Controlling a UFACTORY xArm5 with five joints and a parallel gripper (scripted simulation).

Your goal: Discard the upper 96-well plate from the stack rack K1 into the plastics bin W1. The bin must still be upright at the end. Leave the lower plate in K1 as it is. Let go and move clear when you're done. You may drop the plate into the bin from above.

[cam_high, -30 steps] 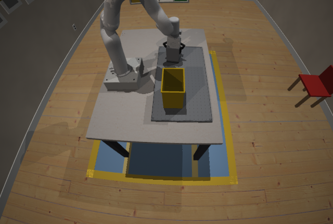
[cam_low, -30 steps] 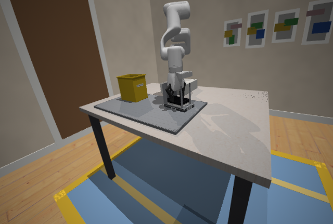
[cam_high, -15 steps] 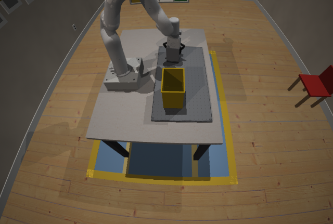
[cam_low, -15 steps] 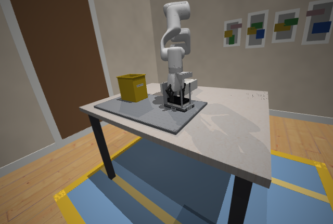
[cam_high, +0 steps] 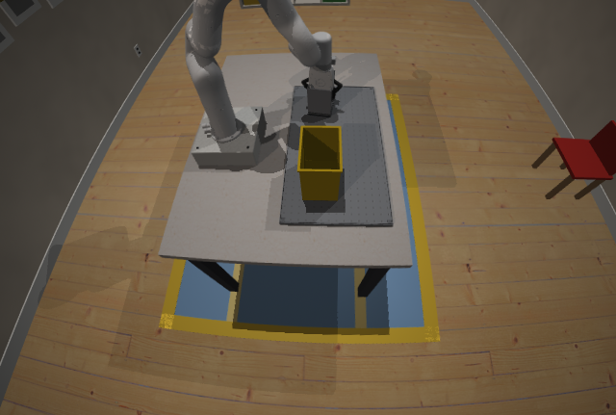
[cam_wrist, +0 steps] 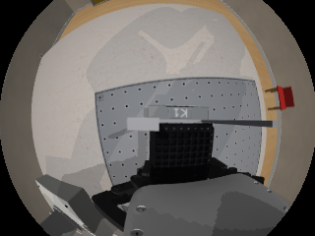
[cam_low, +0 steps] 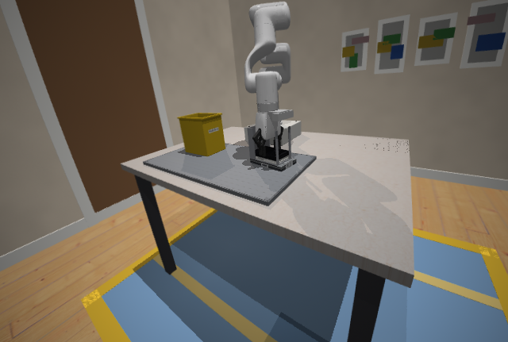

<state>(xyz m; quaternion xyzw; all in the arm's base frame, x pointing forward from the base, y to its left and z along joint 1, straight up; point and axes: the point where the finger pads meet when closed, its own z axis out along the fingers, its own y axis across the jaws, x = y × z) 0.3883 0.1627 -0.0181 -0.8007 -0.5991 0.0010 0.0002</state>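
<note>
My hand is 10 mm above the dark 96-well plate. From my hand the other things lie so: yellow plastics bin W1: 390 mm to the right, 50 mm behind, 40 mm above; then white well plate: 20 mm below.
</note>
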